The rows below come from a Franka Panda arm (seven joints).
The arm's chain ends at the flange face. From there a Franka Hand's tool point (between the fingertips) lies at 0.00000 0.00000 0.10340 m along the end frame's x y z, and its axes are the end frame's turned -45 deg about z.
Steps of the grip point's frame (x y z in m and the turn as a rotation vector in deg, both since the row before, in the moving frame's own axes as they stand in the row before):
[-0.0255, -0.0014, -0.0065, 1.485, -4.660, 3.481]
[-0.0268, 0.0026, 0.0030, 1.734, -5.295, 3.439]
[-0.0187, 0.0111, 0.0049, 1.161, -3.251, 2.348]
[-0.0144, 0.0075, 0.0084, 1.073, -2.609, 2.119]
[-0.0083, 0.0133, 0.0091, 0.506, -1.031, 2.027]
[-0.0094, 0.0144, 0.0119, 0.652, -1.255, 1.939]
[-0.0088, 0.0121, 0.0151, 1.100, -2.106, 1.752]
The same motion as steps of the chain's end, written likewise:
[-0.0111, 0.0132, -0.0061, -2.245, -4.345, 3.481]
[-0.0080, 0.0165, 0.0035, -2.518, -4.970, 3.439]
[0.0003, 0.0185, 0.0051, -1.478, -3.120, 2.348]
[-0.0001, 0.0136, 0.0085, -1.086, -2.604, 2.119]
[0.0055, 0.0146, 0.0091, -0.371, -1.087, 2.027]
[0.0060, 0.0161, 0.0119, -0.426, -1.348, 1.939]
[0.0064, 0.0136, 0.0152, -0.711, -2.267, 1.752]

